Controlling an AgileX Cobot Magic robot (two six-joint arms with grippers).
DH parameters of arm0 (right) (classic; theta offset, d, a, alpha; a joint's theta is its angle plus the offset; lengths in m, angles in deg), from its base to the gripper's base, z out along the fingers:
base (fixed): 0 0 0 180
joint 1: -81.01 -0.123 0 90
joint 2: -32.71 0 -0.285 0
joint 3: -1.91 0 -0.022 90
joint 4: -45.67 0.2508 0 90
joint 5: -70.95 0 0.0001 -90
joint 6: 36.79 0.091 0 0
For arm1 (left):
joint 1: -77.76 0.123 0 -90
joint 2: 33.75 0 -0.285 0
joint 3: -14.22 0 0.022 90
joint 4: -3.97 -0.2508 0 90
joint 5: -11.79 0 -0.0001 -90
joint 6: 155.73 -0.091 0 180
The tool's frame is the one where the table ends.
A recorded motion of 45 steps. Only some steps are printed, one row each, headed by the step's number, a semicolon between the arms.
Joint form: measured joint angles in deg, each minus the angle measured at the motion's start. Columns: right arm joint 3, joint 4, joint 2, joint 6, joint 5, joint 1; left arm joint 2, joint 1, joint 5, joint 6, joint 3, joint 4.
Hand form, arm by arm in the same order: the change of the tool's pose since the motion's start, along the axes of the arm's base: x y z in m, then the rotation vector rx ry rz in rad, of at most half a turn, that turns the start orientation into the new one. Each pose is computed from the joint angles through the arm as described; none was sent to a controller.
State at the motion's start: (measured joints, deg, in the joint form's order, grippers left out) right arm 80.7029 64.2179 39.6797 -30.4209 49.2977 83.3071; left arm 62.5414 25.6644 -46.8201 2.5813 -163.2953 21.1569
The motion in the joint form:
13: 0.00 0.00 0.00 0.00 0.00 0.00; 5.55 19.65 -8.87 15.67 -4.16 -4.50
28: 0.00 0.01 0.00 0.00 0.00 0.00; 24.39 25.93 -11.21 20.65 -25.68 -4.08
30: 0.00 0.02 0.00 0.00 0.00 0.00; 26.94 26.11 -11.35 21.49 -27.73 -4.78
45: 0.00 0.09 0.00 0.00 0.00 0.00; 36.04 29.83 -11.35 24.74 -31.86 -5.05
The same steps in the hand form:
13: 0.0000 0.0000 0.0000 0.0000 0.0000 0.0000; 0.0905 0.0729 -0.0167 0.1503 0.1852 0.5424
28: 0.0000 0.0000 0.0000 0.0002 0.0000 0.0000; 0.1887 0.0636 -0.0385 0.1218 0.2282 0.7226
30: 0.0000 0.0000 0.0000 0.0003 0.0000 0.0000; 0.1984 0.0614 -0.0479 0.1370 0.2327 0.7387
45: 0.0000 0.0001 0.0000 0.0016 -0.0001 0.0001; 0.2351 0.0767 -0.0987 0.1922 0.3171 0.8559

